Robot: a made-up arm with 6 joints.
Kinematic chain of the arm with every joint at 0, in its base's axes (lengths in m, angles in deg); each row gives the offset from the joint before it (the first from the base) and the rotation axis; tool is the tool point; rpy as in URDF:
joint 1: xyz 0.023 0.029 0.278 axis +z
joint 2: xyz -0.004 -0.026 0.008 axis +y
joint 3: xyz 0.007 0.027 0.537 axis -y
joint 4: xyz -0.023 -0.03 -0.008 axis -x
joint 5: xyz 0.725 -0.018 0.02 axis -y
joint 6: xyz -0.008 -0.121 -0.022 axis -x
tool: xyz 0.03 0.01 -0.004 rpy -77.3 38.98 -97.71
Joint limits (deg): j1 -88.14..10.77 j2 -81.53..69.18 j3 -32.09..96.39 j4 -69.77..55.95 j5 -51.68..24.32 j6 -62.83..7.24
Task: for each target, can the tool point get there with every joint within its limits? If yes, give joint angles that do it. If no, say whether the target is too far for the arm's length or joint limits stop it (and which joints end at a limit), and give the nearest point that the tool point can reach.
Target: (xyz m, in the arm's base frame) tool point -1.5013 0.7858 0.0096
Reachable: no: too far | nearest point -1.1184 0.5957 0.2970 | short by 0.515 m
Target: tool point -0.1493 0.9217 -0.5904
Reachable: no: joint limits stop it (at a limit: joint 2, joint 3, joint 4, joint 5, joint 6) | nearest point -0.2175 1.2750 0.2894 | short by 0.951 m
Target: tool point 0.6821 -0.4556 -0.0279
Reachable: yes | joints -25.60 54.29 -7.38 17.37 -6.59 -35.64
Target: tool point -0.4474 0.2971 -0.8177
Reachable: no: joint limits stop it (at a limit: joint 1, joint 2, joint 3, joint 5, joint 6) | nearest point -0.0817 -0.2269 -0.2279 | short by 0.870 m
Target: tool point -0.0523 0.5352 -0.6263
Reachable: no: joint limits stop it (at a limit: joint 1, joint 2, joint 3, joint 4, joint 6) | nearest point 0.2607 0.0066 -0.2131 | short by 0.740 m
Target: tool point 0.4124 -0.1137 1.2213
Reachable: yes | joints 0.49 -20.07 21.84 -19.84 -28.33 -15.37
